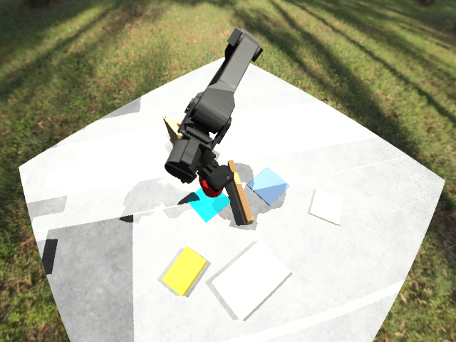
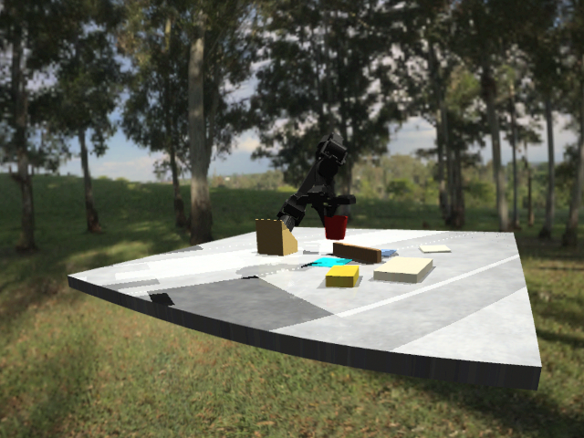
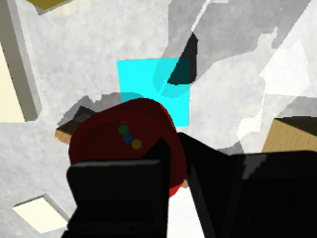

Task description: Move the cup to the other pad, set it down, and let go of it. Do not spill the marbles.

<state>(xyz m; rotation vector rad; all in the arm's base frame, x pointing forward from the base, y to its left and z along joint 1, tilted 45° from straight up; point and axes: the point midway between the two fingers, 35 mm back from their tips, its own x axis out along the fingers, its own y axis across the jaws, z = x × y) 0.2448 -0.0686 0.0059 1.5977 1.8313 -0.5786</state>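
Now: the cyan pad 120 mm below my gripper tip, 20 mm ahead of it and 10 mm to the right of it. The rest, counted from my gripper tip: red cup 30 mm ahead; then pale blue pad 190 mm to the left, 120 mm below, 80 mm ahead; then wooden bar 100 mm below, 90 mm to the left, 50 mm ahead.
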